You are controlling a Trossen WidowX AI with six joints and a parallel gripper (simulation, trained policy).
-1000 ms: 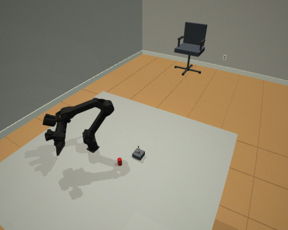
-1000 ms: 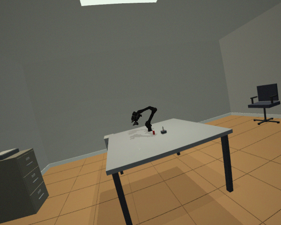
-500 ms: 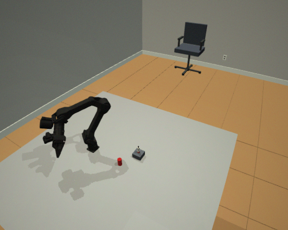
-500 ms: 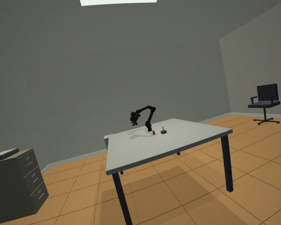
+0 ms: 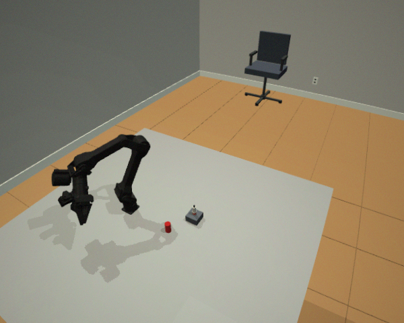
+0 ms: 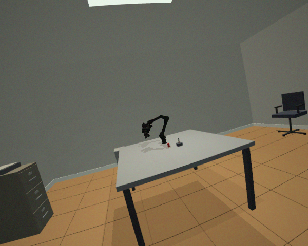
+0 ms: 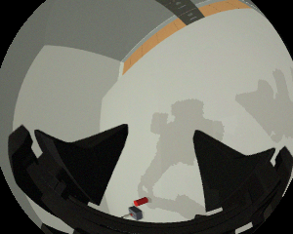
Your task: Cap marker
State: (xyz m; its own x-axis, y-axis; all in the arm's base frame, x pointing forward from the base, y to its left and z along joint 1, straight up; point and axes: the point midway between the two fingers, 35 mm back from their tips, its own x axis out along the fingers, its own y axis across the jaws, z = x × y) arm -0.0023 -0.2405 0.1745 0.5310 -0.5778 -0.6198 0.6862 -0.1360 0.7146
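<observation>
The red cap is 22 cm ahead of my gripper tip, 24 cm to the left of it and 13 cm below it. Also, from my gripper tip: grey holder block: 29 cm ahead, 36 cm to the left, 14 cm below.
</observation>
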